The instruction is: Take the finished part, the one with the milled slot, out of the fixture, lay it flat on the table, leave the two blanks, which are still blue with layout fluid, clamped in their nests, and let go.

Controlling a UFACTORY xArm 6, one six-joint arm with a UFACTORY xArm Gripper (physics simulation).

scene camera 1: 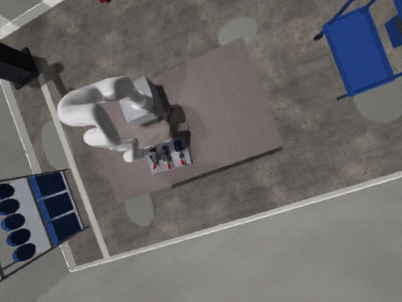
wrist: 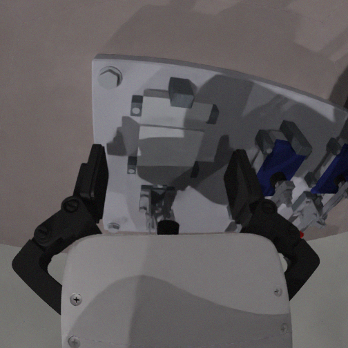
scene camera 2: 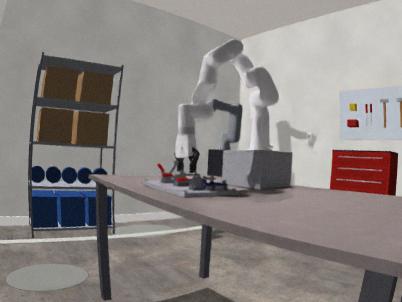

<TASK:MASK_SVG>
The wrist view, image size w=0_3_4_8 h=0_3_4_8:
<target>my gripper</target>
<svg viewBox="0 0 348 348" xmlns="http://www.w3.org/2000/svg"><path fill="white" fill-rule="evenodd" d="M12 260L12 269L44 302L61 315L62 348L292 348L289 300L297 293L320 263L316 252L313 251L304 238L300 238L298 228L277 213L277 206L272 200L264 198L254 169L251 168L246 151L239 148L233 151L223 176L231 217L235 220L235 224L241 224L242 226L239 233L101 233L95 223L99 223L99 219L103 215L108 182L104 146L101 146L101 144L92 144L87 163L81 163L72 195L66 197L61 202L61 209L35 228L32 239L29 239ZM278 253L282 253L284 260L287 262L286 271L282 269ZM71 244L66 255L61 285L48 273L47 267L53 255L61 252Z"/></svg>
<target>grey finished part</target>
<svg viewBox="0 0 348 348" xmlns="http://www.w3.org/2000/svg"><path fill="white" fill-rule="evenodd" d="M144 90L139 123L135 183L186 186L213 103L209 97L194 95L191 108L171 106L168 92Z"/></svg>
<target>blue blank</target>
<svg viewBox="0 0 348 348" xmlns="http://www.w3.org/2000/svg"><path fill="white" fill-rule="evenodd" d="M276 130L269 131L269 137L271 137L274 144L271 153L267 155L259 151L251 166L258 178L263 196L273 196L275 193L275 188L272 187L269 180L273 173L281 171L287 180L291 180L291 177L296 173L298 167L307 156L296 154L284 134Z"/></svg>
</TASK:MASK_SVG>
